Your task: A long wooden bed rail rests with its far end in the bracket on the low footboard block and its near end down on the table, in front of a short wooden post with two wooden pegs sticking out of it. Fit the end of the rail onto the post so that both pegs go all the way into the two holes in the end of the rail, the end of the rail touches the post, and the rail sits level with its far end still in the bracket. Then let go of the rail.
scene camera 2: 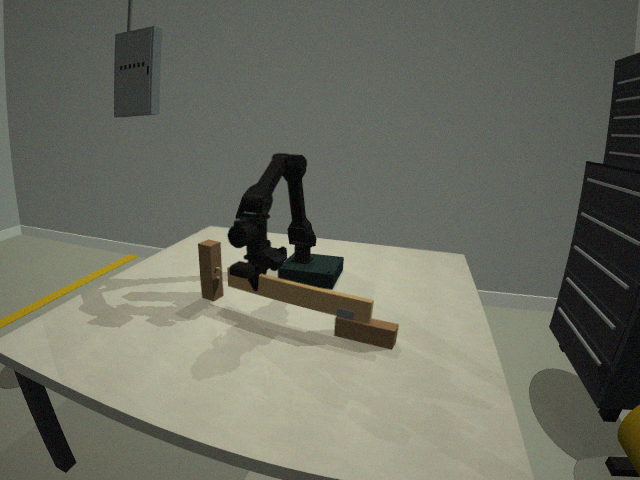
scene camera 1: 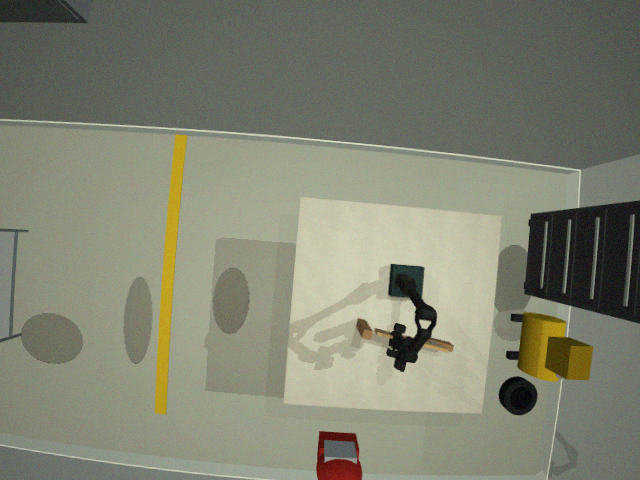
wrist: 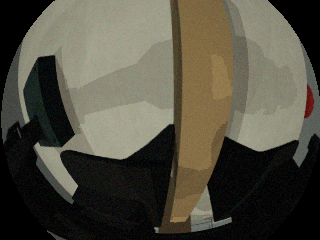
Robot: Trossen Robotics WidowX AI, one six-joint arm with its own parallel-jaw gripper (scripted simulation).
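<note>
Visible in the pictures: a long wooden rail, a wooden post and my gripper. The wrist view also shows my gripper.
</note>
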